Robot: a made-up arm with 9 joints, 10 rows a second.
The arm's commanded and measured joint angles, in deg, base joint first. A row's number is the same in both.
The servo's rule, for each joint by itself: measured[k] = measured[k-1] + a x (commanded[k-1-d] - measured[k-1]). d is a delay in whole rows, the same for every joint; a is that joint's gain. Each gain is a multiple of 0.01, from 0.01 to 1. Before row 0 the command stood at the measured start. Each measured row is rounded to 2 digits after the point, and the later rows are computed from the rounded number. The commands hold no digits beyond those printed.
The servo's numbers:
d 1
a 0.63 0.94 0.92 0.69 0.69 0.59 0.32 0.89 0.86
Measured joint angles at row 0:
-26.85, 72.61, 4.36, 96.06, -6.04, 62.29, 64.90, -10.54, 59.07
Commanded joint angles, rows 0 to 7:
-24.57, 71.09, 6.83, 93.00, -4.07, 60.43, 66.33, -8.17, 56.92
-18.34, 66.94, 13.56, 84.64, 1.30, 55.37, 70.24, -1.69, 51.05
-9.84, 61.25, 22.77, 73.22, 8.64, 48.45, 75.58, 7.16, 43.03
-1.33, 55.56, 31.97, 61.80, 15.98, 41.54, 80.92, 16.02, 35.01
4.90, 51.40, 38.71, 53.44, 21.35, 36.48, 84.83, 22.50, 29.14
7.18, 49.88, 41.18, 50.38, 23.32, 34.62, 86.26, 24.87, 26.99
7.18, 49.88, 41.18, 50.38, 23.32, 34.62, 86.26, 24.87, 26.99
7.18, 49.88, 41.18, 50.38, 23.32, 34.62, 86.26, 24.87, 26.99
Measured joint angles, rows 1 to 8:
-26.85, 72.61, 4.36, 96.06, -6.04, 62.29, 64.90, -10.54, 59.07
-25.41, 71.18, 6.63, 93.95, -4.68, 61.19, 65.36, -8.43, 57.22
-20.96, 67.19, 13.01, 87.53, -0.55, 57.76, 66.92, -2.43, 51.91
-13.95, 61.61, 21.99, 77.66, 5.79, 52.27, 69.69, 6.11, 44.27
-6.00, 55.92, 31.17, 66.72, 12.82, 45.94, 73.28, 14.93, 36.31
0.87, 51.67, 38.11, 57.56, 18.71, 40.36, 76.98, 21.67, 30.14
4.85, 49.99, 40.93, 52.61, 21.89, 36.97, 79.95, 24.52, 27.43
6.32, 49.89, 41.16, 51.07, 22.88, 35.58, 81.97, 24.83, 27.05

